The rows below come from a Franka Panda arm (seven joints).
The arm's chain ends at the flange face. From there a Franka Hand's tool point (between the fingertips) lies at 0.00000 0.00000 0.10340 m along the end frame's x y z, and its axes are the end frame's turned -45 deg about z.
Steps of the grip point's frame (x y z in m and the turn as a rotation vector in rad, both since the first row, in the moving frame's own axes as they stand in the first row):
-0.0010, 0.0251, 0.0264, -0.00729, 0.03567, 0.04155
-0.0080, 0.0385, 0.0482, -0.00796, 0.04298, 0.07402
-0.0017, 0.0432, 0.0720, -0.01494, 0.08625, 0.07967
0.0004, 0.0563, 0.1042, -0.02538, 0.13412, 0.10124
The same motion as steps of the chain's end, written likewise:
0.0139, 0.0205, 0.0265, 0.02007, 0.03038, 0.04155
0.0178, 0.0353, 0.0483, 0.02476, 0.03602, 0.07402
0.0218, 0.0367, 0.0724, 0.05042, 0.07155, 0.07967
0.0281, 0.0469, 0.1052, 0.07689, 0.11278, 0.10124

